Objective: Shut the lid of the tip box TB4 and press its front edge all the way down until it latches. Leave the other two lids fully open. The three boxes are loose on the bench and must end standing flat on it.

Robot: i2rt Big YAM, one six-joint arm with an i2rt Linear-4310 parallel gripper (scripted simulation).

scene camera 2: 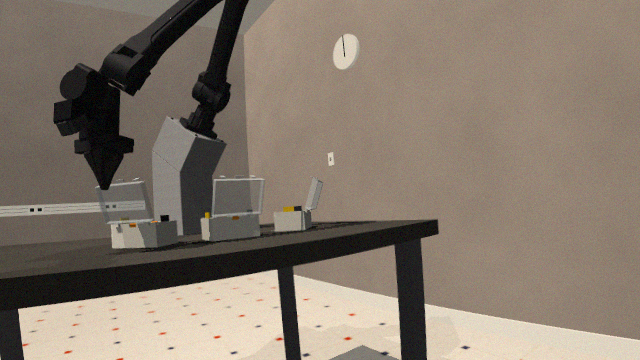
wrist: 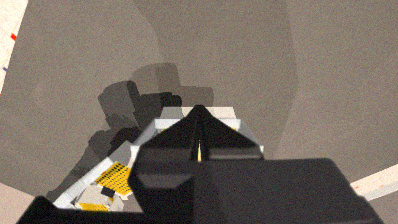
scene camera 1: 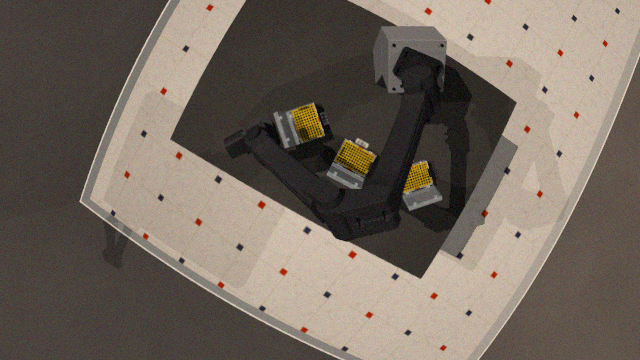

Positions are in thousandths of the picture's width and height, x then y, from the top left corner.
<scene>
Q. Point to a tip box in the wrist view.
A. At 421, 498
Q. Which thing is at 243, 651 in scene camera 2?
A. A tip box.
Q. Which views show the tip box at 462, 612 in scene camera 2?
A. Scene camera 2, the wrist view and scene camera 1: all of them.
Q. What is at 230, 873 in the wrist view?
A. A tip box.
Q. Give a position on a tip box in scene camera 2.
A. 334, 638
</scene>
